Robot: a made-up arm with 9 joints. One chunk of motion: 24 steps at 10 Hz.
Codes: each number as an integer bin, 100 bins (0 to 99) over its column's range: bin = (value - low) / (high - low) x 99, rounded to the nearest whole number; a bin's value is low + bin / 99 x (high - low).
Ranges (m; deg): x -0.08..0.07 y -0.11..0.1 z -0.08..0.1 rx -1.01..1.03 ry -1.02..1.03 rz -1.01..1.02
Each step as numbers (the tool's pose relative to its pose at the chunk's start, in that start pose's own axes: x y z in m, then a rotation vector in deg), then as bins.
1 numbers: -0.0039 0.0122 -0.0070 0.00 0.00 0.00
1 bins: 50 58 40 49 49 49
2 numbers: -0.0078 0.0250 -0.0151 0.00 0.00 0.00
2 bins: 48 64 36 49 49 49
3 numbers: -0.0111 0.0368 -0.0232 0.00 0.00 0.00
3 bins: 45 69 31 49 49 49
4 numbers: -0.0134 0.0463 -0.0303 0.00 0.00 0.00
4 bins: 44 74 27 49 49 49
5 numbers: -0.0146 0.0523 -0.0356 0.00 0.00 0.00
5 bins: 43 77 24 49 49 49
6 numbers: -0.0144 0.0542 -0.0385 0.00 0.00 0.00
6 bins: 43 77 23 49 49 49
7 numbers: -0.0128 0.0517 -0.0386 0.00 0.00 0.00
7 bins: 44 76 23 49 49 49
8 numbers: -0.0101 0.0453 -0.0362 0.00 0.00 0.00
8 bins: 46 73 24 49 49 49
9 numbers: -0.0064 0.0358 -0.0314 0.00 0.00 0.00
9 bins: 49 69 27 49 49 49
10 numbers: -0.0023 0.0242 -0.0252 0.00 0.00 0.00
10 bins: 51 63 30 49 49 49
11 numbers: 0.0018 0.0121 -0.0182 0.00 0.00 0.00
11 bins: 54 58 34 49 49 49
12 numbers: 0.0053 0.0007 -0.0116 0.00 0.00 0.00
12 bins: 56 52 38 49 49 49
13 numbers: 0.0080 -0.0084 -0.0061 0.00 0.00 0.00
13 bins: 58 48 41 49 49 49
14 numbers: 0.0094 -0.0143 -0.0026 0.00 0.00 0.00
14 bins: 59 45 43 49 49 49
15 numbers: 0.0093 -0.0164 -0.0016 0.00 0.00 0.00
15 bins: 59 44 43 49 49 49
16 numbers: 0.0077 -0.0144 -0.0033 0.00 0.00 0.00
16 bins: 58 45 42 49 49 49
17 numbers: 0.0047 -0.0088 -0.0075 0.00 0.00 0.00
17 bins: 56 48 40 49 49 49
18 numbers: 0.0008 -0.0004 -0.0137 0.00 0.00 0.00
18 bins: 53 52 36 49 49 49
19 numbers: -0.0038 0.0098 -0.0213 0.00 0.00 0.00
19 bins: 50 56 32 49 49 49
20 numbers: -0.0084 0.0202 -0.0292 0.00 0.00 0.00
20 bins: 47 61 28 49 49 49
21 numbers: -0.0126 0.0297 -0.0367 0.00 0.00 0.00
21 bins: 44 66 24 49 49 49
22 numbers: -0.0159 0.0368 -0.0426 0.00 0.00 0.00
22 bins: 42 69 21 49 49 49
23 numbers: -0.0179 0.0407 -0.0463 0.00 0.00 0.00
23 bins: 41 71 19 49 49 49
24 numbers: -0.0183 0.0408 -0.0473 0.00 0.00 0.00
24 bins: 41 71 18 49 49 49
